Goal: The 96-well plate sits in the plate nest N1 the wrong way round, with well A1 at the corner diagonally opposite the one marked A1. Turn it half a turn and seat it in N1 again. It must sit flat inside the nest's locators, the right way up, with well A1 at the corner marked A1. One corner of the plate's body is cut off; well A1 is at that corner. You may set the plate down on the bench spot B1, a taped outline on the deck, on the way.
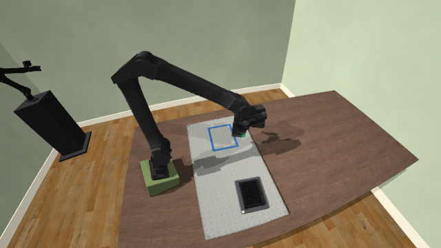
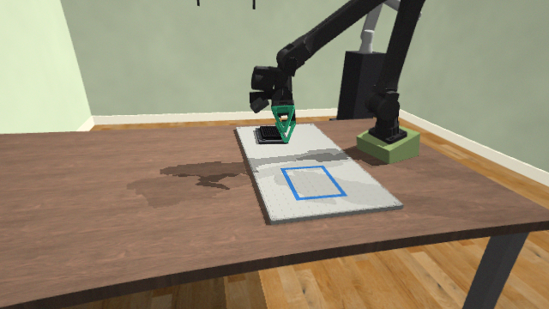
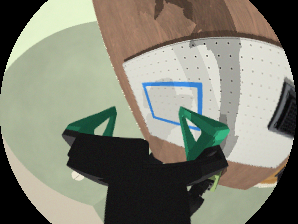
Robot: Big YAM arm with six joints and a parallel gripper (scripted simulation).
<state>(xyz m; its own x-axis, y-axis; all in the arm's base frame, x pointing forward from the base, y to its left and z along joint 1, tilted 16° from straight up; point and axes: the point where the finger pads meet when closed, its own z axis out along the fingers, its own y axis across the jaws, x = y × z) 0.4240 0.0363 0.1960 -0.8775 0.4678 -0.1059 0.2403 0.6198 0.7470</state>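
My hand is 32 cm to the left of the black 96-well plate, 12 cm above it and 10 cm past it. Round my hand: white corner mark (38 cm to the right, 17 cm behind, 13 cm below); dark plate nest N1 (32 cm to the right, 13 cm below, 10 cm behind).
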